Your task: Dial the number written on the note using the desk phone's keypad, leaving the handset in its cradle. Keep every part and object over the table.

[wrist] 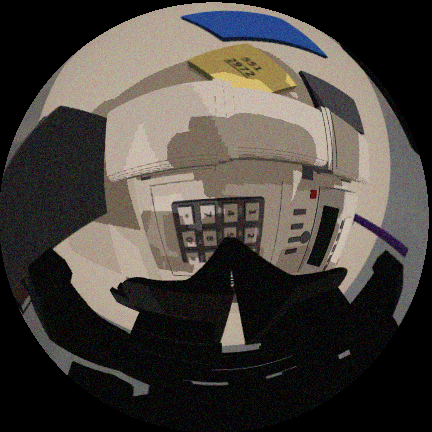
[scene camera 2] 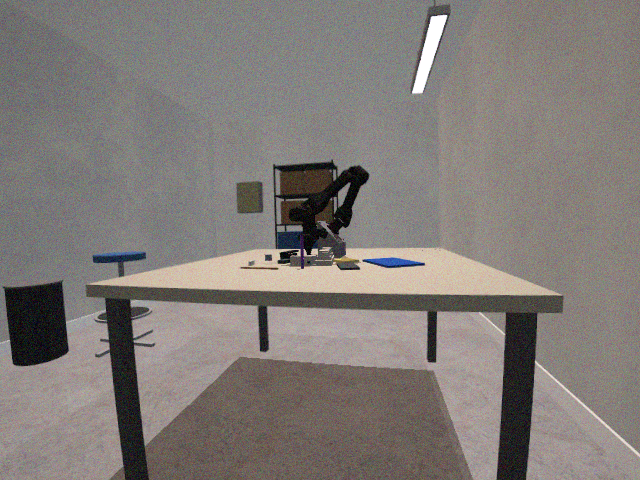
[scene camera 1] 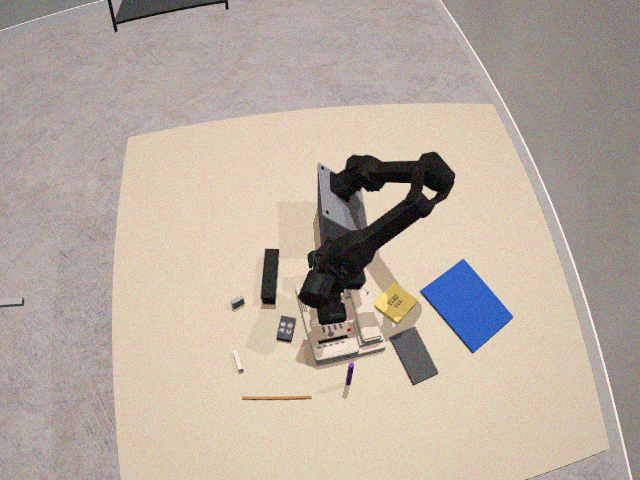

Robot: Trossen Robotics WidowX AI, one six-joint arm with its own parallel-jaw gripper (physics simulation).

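The white desk phone lies on the table with its handset in the cradle. The yellow note reads 551 2972. My gripper is shut and empty, pointing down over the keypad. In the wrist view its tips overlap the lower edge of the 5 key; keys 1, 4, 7, 2, 8, 0 and * show there, while 6 and 3 are hidden behind the fingers. Whether the tips touch a key cannot be told. The arm hides the keypad in scene camera 1.
An upright purple marker stands close to the phone. A dark slab and blue folder lie beyond the note. A black block, a small dark keypad-like box and an orange stick lie on the other side.
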